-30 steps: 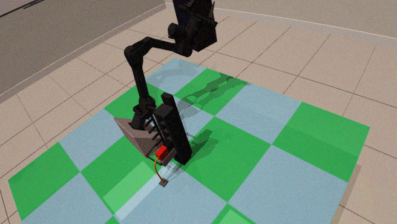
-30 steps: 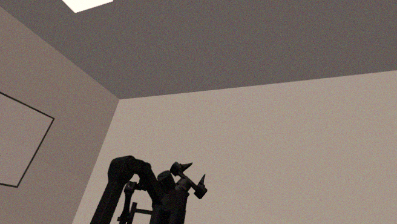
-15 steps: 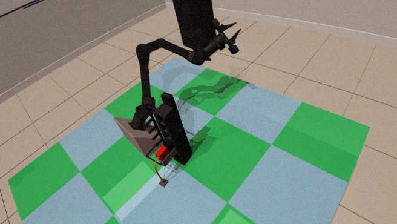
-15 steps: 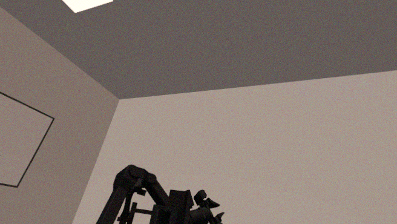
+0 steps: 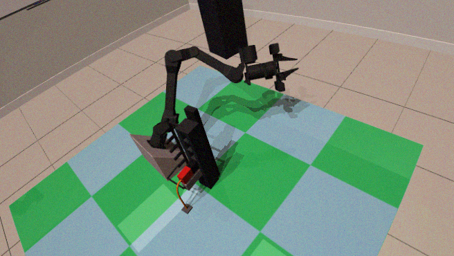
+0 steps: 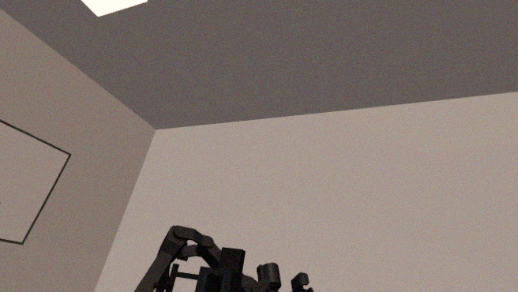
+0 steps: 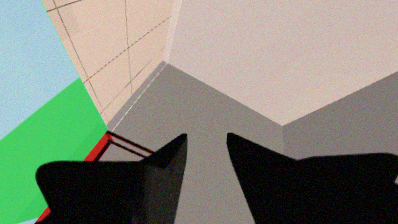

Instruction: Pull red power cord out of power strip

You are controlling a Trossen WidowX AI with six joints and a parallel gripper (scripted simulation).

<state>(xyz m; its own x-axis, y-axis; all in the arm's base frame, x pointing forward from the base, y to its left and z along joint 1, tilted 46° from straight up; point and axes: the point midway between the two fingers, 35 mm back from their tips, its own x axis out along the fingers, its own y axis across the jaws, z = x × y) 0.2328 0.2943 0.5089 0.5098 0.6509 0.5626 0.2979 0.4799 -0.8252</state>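
The red plug is 580 mm to the right of my gripper tip, 110 mm below it and 10 mm ahead of it.
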